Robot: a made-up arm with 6 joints.
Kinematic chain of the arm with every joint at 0, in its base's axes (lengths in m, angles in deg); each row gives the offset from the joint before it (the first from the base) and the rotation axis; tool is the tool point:
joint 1: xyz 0 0 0.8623 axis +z
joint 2: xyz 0.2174 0 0 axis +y
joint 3: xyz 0 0 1.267 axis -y
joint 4: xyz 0 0 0.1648 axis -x
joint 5: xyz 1.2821 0 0 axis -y
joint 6: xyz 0.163 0 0 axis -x
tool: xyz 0 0 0
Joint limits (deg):
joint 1: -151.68..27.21
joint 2: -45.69..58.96
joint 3: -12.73..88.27
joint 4: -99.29..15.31
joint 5: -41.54..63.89
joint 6: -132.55..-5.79
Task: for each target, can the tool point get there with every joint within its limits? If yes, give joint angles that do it. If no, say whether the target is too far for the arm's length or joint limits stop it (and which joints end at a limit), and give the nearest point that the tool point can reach.
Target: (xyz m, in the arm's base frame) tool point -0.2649 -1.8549 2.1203
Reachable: yes | joints -94.55 11.22 4.57 -83.58 46.20 -23.85
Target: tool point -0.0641 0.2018 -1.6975
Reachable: no: joint limits stop it (at a limit: joint 1, joint 2, joint 3, joint 5) | nearest point 1.5950 0.8307 0.2005 | short by 2.598 m
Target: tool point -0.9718 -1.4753 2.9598
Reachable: yes | joints -123.46 19.80 48.52 1.67 33.97 -63.69
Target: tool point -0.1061 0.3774 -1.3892
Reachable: no: joint limits stop it (at a limit: joint 1, joint 2, joint 3, joint 5) | nearest point 1.5919 0.8390 0.2009 | short by 2.372 m
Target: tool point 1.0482 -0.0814 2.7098
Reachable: yes | joints -3.60 -19.70 -3.80 -7.37 47.59 -88.37
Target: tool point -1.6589 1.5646 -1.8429
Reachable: no: too far | nearest point -1.7097 -0.7724 0.2538 | short by 3.140 m
